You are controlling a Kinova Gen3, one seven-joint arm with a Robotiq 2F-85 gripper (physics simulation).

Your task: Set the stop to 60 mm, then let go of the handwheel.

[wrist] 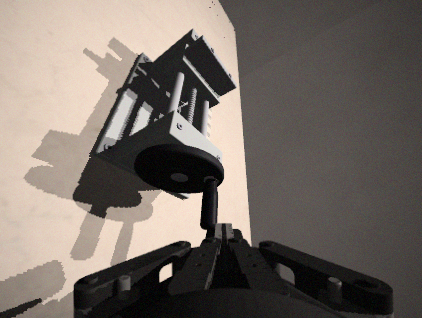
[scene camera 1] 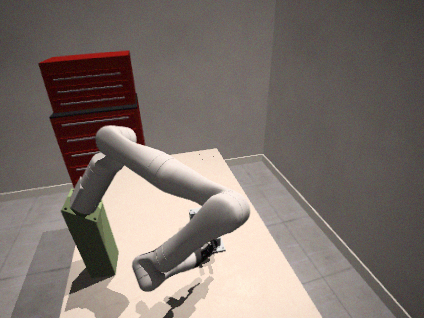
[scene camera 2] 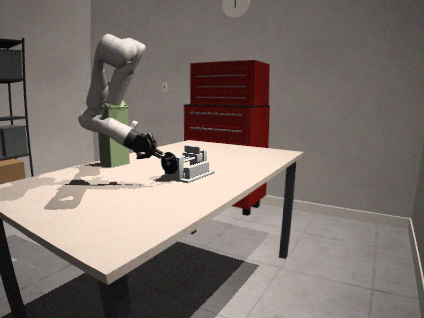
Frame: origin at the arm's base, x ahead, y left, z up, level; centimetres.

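Where they show: gripper, fingertip midpoint: (wrist: 223, 234) (scene camera 1: 215, 249) (scene camera 2: 163, 156); arm's base at its link origin: (scene camera 1: 83, 204) (scene camera 2: 112, 100).
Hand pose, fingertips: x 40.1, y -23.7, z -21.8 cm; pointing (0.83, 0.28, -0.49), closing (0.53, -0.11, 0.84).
Note:
Things, the pixels of their top centre, and the offset from my fingertips. "spot": a spot on its surface instead. Level surfaces: height alone.
- black round handwheel at a spot on its surface: (wrist: 165, 167) spot: dx -2.6, dy +6.6, dz -4.0 cm
- black handle at its top centre: (wrist: 219, 201) dx +0.8, dy +2.9, dz -0.6 cm
- table at its surface level: dz -11.5 cm
The stop device (scene camera 2: 197, 171) (wrist: 196, 137) stands on the table, with two smooth rods and a threaded screw. Its dark carriage (wrist: 210, 62) is near the far end of the rods. The black round handwheel (scene camera 2: 170, 163) (wrist: 165, 167) is on the near end, with a black handle (wrist: 209, 205) sticking out from its rim. My gripper (scene camera 2: 159, 152) (wrist: 223, 234) is shut and empty, its fingertips close beside the handle's free end; whether they touch it I cannot tell. In scene camera 1 the arm hides most of the device. The scale and its reading cannot be made out.
The table (scene camera 1: 145, 210) (scene camera 2: 125, 220) carries the device, and the arm's green pedestal (scene camera 1: 92, 240) (scene camera 2: 114, 145) stands at its side. A red tool cabinet (scene camera 1: 92, 85) (scene camera 2: 227, 85) stands behind. A shelf rack (scene camera 2: 25, 100) stands at the left in scene camera 2.

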